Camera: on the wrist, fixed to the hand. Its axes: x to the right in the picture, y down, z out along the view.
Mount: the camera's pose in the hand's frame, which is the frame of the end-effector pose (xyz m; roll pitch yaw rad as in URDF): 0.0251 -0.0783 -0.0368 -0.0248 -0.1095 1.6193
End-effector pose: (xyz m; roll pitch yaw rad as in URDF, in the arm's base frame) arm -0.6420 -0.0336 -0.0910 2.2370 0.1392 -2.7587
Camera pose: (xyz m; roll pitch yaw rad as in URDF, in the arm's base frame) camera -0.6312 -0.1126 -0.1329 2.9725 -0.7935 2.0268
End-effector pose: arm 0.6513 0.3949 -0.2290 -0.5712 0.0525 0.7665
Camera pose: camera 0.7293 0.3509 -0.2190 0.0629 0.4575 2.4170
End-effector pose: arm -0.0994 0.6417 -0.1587 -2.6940 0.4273 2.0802
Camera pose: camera -0.1718 0.6593 -0.1081 2.6071 0.4788 0.2088
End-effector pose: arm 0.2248 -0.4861 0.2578 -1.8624 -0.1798 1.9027
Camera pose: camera 0.2338 -0.4731 0.3465 -2.5232 1.3473 0.9490
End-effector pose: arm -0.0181 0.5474 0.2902 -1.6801 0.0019 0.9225
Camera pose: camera 0.0195 0.5506 0.3720 1.5448 1.5207 -2.2256
